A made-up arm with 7 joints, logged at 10 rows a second.
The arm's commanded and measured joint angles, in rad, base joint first. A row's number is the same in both.
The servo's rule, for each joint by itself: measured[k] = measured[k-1] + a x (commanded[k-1-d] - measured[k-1]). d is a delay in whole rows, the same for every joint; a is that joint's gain. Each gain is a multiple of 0.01, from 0.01 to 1. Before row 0 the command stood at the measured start. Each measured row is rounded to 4 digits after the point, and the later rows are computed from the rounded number. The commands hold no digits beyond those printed.
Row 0, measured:
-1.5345 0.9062 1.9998 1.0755 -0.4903 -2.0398 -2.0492
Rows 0 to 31, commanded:
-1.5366 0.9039 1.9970 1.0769 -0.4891 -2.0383 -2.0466
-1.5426 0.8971 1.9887 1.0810 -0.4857 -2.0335 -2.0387
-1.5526 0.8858 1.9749 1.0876 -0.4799 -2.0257 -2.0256
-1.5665 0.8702 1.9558 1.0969 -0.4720 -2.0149 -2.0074
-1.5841 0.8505 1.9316 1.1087 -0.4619 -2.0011 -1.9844
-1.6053 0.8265 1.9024 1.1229 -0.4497 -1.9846 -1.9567
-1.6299 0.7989 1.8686 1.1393 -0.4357 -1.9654 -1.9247
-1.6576 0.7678 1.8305 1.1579 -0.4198 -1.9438 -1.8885
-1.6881 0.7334 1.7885 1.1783 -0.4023 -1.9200 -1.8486
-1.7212 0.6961 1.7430 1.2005 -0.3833 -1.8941 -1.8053
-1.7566 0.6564 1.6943 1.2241 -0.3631 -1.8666 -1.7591
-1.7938 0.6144 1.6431 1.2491 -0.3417 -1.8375 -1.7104
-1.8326 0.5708 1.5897 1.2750 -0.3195 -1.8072 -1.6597
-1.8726 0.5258 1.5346 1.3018 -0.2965 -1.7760 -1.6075
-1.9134 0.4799 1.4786 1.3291 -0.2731 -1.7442 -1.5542
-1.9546 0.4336 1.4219 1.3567 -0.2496 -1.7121 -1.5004
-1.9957 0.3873 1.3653 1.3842 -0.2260 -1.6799 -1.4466
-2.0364 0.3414 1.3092 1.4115 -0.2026 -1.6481 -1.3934
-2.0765 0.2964 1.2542 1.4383 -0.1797 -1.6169 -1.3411
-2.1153 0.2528 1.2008 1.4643 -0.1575 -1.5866 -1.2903
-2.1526 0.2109 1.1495 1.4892 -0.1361 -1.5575 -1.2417
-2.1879 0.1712 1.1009 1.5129 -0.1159 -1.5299 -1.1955
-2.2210 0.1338 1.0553 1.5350 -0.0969 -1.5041 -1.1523
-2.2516 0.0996 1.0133 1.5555 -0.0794 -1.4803 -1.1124
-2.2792 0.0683 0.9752 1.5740 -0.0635 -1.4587 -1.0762
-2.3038 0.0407 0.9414 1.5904 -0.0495 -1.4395 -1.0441
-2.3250 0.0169 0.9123 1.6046 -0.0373 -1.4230 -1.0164
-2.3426 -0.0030 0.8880 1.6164 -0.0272 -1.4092 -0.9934
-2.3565 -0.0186 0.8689 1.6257 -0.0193 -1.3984 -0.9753
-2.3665 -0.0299 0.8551 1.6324 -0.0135 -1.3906 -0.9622
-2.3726 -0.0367 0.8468 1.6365 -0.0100 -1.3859 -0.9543
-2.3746 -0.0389 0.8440 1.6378 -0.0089 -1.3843 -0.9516
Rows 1 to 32, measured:
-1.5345 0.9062 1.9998 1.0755 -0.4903 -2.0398 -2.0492
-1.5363 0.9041 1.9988 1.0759 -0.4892 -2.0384 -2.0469
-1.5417 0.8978 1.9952 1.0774 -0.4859 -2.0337 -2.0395
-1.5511 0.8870 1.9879 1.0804 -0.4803 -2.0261 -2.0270
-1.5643 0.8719 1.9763 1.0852 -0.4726 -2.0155 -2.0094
-1.5813 0.8526 1.9602 1.0920 -0.4626 -2.0018 -1.9869
-1.6019 0.8291 1.9394 1.1010 -0.4506 -1.9855 -1.9597
-1.6260 0.8019 1.9139 1.1121 -0.4367 -1.9664 -1.9282
-1.6532 0.7712 1.8839 1.1254 -0.4210 -1.9449 -1.8925
-1.6832 0.7372 1.8496 1.1407 -0.4036 -1.9212 -1.8530
-1.7159 0.7002 1.8112 1.1580 -0.3847 -1.8955 -1.8101
-1.7509 0.6608 1.7691 1.1772 -0.3646 -1.8680 -1.7642
-1.7878 0.6190 1.7237 1.1981 -0.3433 -1.8390 -1.7158
-1.8263 0.5756 1.6755 1.2204 -0.3212 -1.8088 -1.6653
-1.8661 0.5308 1.6248 1.2440 -0.2982 -1.7776 -1.6133
-1.9068 0.4850 1.5722 1.2687 -0.2749 -1.7459 -1.5601
-1.9479 0.4387 1.5181 1.2942 -0.2514 -1.7138 -1.5064
-1.9890 0.3924 1.4631 1.3203 -0.2278 -1.6816 -1.4526
-2.0298 0.3465 1.4077 1.3467 -0.2044 -1.6498 -1.3993
-2.0700 0.3014 1.3524 1.3733 -0.1814 -1.6185 -1.3469
-2.1090 0.2577 1.2978 1.3997 -0.1592 -1.5882 -1.2960
-2.1465 0.2156 1.2444 1.4257 -0.1377 -1.5590 -1.2471
-2.1821 0.1756 1.1927 1.4510 -0.1174 -1.5314 -1.2007
-2.2156 0.1380 1.1432 1.4754 -0.0983 -1.5055 -1.1571
-2.2466 0.1034 1.0964 1.4986 -0.0807 -1.4816 -1.1169
-2.2746 0.0718 1.0528 1.5205 -0.0647 -1.4598 -1.0803
-2.2997 0.0438 1.0127 1.5408 -0.0506 -1.4405 -1.0477
-2.3215 0.0196 0.9766 1.5593 -0.0382 -1.4239 -1.0195
-2.3396 -0.0007 0.9447 1.5759 -0.0280 -1.4099 -0.9960
-2.3541 -0.0168 0.9174 1.5903 -0.0199 -1.3990 -0.9774
-2.3648 -0.0286 0.8950 1.6025 -0.0139 -1.3910 -0.9637
-2.3715 -0.0359 0.8776 1.6124 -0.0103 -1.3862 -0.9552
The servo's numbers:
d 1
a 0.86 0.90 0.36 0.29 0.93 0.95 0.90

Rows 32 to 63, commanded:
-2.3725 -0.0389 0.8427 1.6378 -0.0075 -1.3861 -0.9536
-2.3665 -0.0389 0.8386 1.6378 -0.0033 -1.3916 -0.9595
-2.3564 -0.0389 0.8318 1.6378 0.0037 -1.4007 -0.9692
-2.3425 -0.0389 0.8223 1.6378 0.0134 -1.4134 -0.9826
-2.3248 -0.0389 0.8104 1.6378 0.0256 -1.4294 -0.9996
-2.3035 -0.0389 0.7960 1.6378 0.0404 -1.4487 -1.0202
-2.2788 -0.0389 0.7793 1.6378 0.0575 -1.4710 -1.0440
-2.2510 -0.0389 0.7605 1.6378 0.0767 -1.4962 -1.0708
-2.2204 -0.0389 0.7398 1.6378 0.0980 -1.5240 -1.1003
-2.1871 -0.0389 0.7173 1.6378 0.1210 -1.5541 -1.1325
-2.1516 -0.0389 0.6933 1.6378 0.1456 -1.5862 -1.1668
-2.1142 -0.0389 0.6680 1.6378 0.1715 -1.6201 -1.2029
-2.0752 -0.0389 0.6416 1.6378 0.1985 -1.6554 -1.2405
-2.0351 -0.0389 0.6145 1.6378 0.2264 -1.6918 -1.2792
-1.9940 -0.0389 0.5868 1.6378 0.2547 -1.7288 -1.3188
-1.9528 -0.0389 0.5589 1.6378 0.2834 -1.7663 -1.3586
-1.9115 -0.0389 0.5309 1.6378 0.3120 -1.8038 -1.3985
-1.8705 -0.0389 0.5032 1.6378 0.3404 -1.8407 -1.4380
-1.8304 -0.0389 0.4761 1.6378 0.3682 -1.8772 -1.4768
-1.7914 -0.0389 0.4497 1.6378 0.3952 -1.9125 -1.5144
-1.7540 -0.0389 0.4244 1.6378 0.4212 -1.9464 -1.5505
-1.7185 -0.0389 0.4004 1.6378 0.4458 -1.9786 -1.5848
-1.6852 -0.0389 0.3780 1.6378 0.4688 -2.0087 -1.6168
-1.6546 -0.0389 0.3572 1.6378 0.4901 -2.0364 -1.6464
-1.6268 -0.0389 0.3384 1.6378 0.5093 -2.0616 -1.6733
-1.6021 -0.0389 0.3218 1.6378 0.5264 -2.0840 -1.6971
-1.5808 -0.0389 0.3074 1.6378 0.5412 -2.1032 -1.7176
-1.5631 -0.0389 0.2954 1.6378 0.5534 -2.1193 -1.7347
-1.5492 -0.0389 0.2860 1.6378 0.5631 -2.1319 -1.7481
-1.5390 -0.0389 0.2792 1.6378 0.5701 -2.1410 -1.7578
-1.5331 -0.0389 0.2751 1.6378 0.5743 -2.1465 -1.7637
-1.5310 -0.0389 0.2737 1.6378 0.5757 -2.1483 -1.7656
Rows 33 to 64, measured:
-2.3742 -0.0386 0.8655 1.6198 -0.0090 -1.3844 -0.9520
-2.3727 -0.0389 0.8573 1.6250 -0.0076 -1.3860 -0.9534
-2.3674 -0.0389 0.8506 1.6287 -0.0036 -1.3913 -0.9589
-2.3579 -0.0389 0.8438 1.6313 0.0032 -1.4002 -0.9682
-2.3447 -0.0389 0.8361 1.6332 0.0127 -1.4127 -0.9812
-2.3276 -0.0389 0.8268 1.6345 0.0247 -1.4286 -0.9978
-2.3069 -0.0389 0.8157 1.6355 0.0393 -1.4477 -1.0180
-2.2827 -0.0389 0.8026 1.6362 0.0562 -1.4698 -1.0414
-2.2554 -0.0389 0.7874 1.6367 0.0753 -1.4949 -1.0679
-2.2253 -0.0389 0.7703 1.6370 0.0964 -1.5225 -1.0971
-2.1924 -0.0389 0.7512 1.6372 0.1193 -1.5525 -1.1290
-2.1573 -0.0389 0.7304 1.6374 0.1438 -1.5845 -1.1630
-2.1202 -0.0389 0.7079 1.6375 0.1696 -1.6183 -1.1989
-2.0815 -0.0389 0.6840 1.6376 0.1965 -1.6535 -1.2363
-2.0416 -0.0389 0.6590 1.6377 0.2243 -1.6899 -1.2749
-2.0007 -0.0389 0.6330 1.6377 0.2526 -1.7269 -1.3144
-1.9595 -0.0389 0.6063 1.6377 0.2812 -1.7643 -1.3542
-1.9182 -0.0389 0.5792 1.6377 0.3098 -1.8018 -1.3941
-1.8772 -0.0389 0.5518 1.6377 0.3383 -1.8388 -1.4336
-1.8370 -0.0389 0.5245 1.6377 0.3661 -1.8753 -1.4725
-1.7978 -0.0389 0.4976 1.6377 0.3932 -1.9106 -1.5102
-1.7601 -0.0389 0.4712 1.6377 0.4192 -1.9446 -1.5465
-1.7243 -0.0389 0.4457 1.6377 0.4439 -1.9769 -1.5810
-1.6907 -0.0389 0.4213 1.6377 0.4671 -2.0071 -1.6132
-1.6597 -0.0389 0.3982 1.6377 0.4885 -2.0349 -1.6431
-1.6314 -0.0389 0.3767 1.6377 0.5078 -2.0603 -1.6703
-1.6062 -0.0389 0.3569 1.6377 0.5251 -2.0828 -1.6944
-1.5844 -0.0389 0.3391 1.6377 0.5401 -2.1022 -1.7153
-1.5661 -0.0389 0.3234 1.6377 0.5525 -2.1184 -1.7328
-1.5516 -0.0389 0.3099 1.6377 0.5624 -2.1312 -1.7466
-1.5408 -0.0389 0.2988 1.6377 0.5696 -2.1405 -1.7567
-1.5342 -0.0389 0.2903 1.6377 0.5740 -2.1462 -1.7630

